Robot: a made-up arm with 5 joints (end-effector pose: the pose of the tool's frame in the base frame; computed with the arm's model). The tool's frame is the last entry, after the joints.
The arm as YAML. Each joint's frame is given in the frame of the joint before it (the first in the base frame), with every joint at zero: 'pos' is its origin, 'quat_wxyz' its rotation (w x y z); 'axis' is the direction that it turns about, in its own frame. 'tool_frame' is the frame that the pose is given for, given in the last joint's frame.
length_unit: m
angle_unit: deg
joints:
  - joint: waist
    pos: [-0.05, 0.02, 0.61]
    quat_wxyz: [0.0, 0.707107, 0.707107, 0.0]
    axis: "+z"
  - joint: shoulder
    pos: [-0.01, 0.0, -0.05]
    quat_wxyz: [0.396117, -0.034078, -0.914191, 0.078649]
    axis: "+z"
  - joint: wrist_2
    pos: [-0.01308, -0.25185, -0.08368]
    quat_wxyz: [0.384, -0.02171, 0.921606, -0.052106]
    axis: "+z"
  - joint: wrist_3
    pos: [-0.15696, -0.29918, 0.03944]
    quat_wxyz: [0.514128, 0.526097, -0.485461, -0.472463]
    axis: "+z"
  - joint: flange
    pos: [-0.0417, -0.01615, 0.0]
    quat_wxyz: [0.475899, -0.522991, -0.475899, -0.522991]
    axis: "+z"
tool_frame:
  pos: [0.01, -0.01, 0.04]
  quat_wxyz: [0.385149, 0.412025, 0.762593, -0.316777]
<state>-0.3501 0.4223 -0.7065 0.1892 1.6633</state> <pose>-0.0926 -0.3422 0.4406 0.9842 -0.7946 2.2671</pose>
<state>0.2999 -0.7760 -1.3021 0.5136 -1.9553</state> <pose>-0.3259 0.0066 0.6378 -0.1300 -0.7024 -1.4563</pose>
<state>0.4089 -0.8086 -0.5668 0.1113 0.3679</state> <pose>-0.4439 0.1825 0.7212 1.5269 -0.6309 1.3388</pose>
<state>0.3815 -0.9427 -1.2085 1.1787 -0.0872</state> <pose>-0.3339 0.0389 0.7054 0.5909 -0.9488 2.7094</pose>
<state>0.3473 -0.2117 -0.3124 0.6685 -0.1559</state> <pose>-0.5037 0.0483 0.5820 0.6945 -0.2578 2.5220</pose>
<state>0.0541 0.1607 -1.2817 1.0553 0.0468</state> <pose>-0.1516 -0.2130 0.5552 -0.1240 0.1371 -2.2196</pose>
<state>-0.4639 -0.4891 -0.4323 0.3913 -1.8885</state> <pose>-0.4261 -0.2211 0.6489 -0.3860 -0.9240 -1.2150</pose>
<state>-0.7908 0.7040 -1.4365 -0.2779 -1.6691</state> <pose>0.1677 -0.0746 0.5148 0.6141 -1.6997 0.5296</pose>
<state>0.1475 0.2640 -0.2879 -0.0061 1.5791</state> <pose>-0.4309 -0.1969 0.4165 0.6655 -0.8575 1.2831</pose>
